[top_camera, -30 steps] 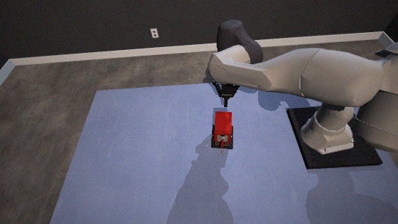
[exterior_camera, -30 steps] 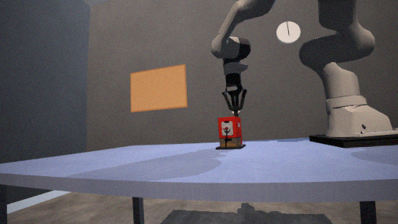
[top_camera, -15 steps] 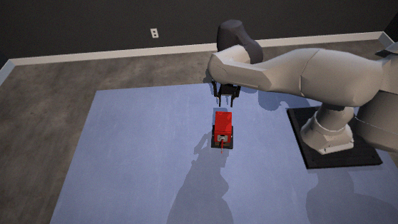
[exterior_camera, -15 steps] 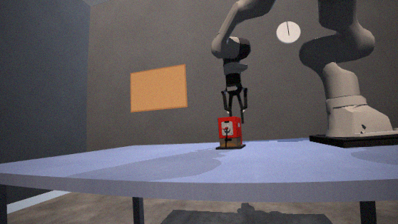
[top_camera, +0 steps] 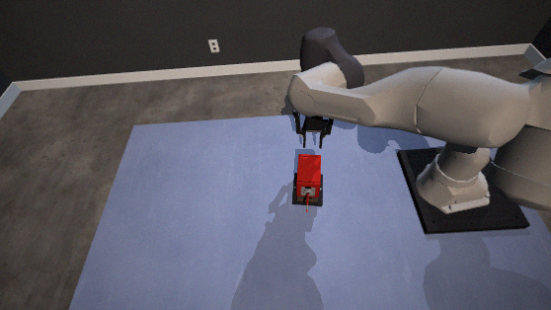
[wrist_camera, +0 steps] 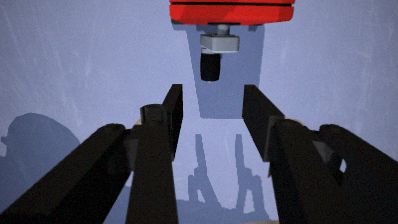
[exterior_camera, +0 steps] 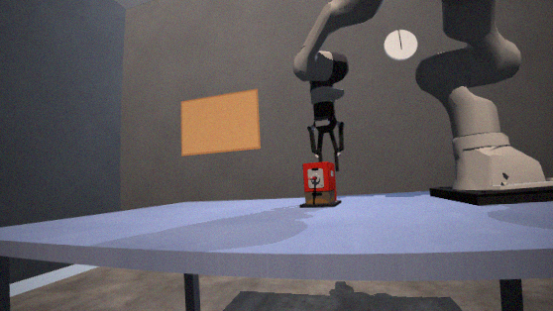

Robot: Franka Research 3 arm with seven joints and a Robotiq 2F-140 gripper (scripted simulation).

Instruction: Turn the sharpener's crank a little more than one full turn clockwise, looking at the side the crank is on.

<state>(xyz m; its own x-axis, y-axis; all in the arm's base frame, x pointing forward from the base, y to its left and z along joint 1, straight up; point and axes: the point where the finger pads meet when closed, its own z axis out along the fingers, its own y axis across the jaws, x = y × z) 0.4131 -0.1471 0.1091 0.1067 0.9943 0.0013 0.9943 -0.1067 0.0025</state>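
Right now my hand is 20 mm to the right of the crank and 90 mm above it.
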